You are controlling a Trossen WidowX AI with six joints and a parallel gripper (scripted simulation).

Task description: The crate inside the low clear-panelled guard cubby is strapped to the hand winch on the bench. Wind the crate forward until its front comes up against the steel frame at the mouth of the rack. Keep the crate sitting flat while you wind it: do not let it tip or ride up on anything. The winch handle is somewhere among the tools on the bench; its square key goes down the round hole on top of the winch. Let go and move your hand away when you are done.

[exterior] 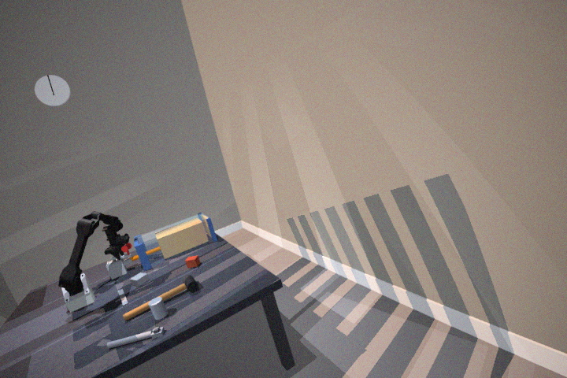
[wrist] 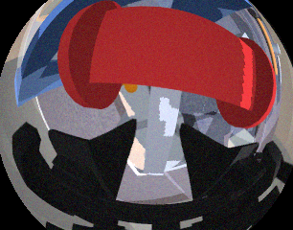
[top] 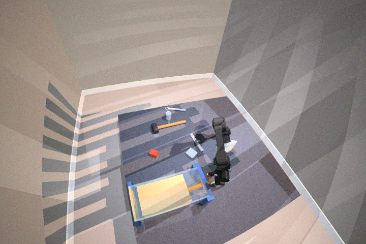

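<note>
The winch handle lies 2 cm above my gripper tip, 1 cm to the right of it and 1 cm ahead of it. Also, from my gripper tip: red knob (5 cm ahead, 4 cm above, 3 cm to the right); blue frame (11 cm ahead, 1 cm to the left, 1 cm above); winch (6 cm below, 6 cm behind, 1 cm to the left).
</note>
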